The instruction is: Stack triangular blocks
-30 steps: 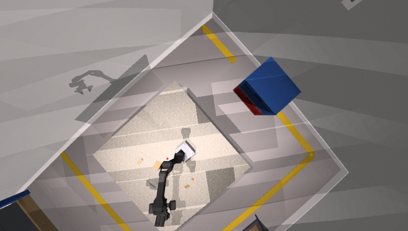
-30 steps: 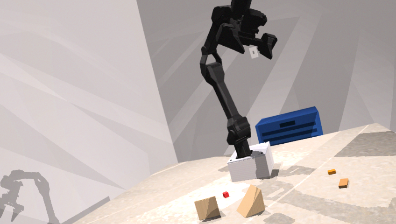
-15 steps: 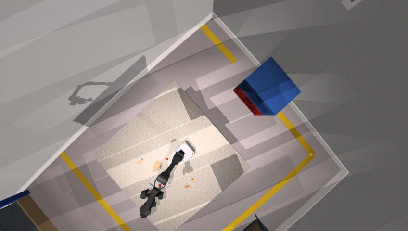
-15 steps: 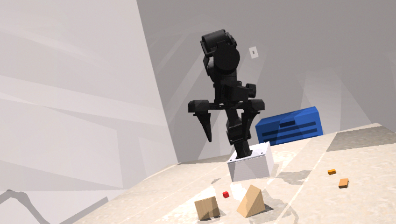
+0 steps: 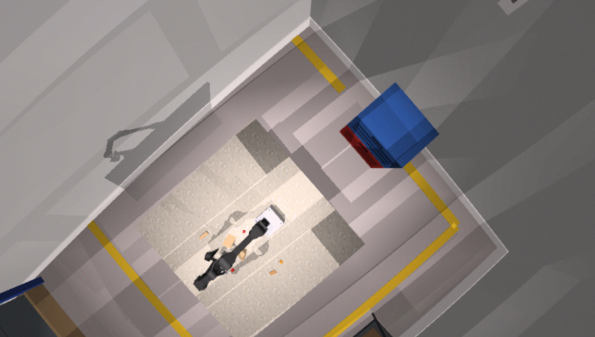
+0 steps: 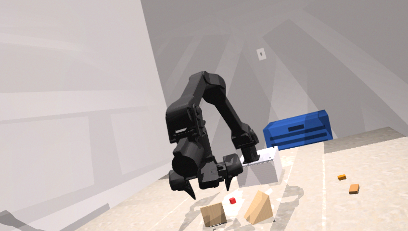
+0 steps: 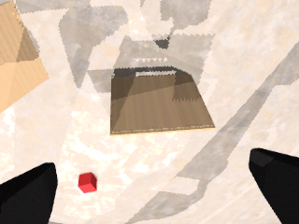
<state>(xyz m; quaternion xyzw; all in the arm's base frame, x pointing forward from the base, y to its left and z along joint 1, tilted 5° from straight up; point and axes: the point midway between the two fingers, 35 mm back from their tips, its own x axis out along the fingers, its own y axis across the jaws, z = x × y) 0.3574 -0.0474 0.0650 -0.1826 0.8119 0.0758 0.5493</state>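
Right now my gripper tip is 2 cm past the lighter block, 2 cm to the left of it and 8 cm above it. The rest, counted from my gripper tip: red cube: 16 cm behind, 9 cm below.
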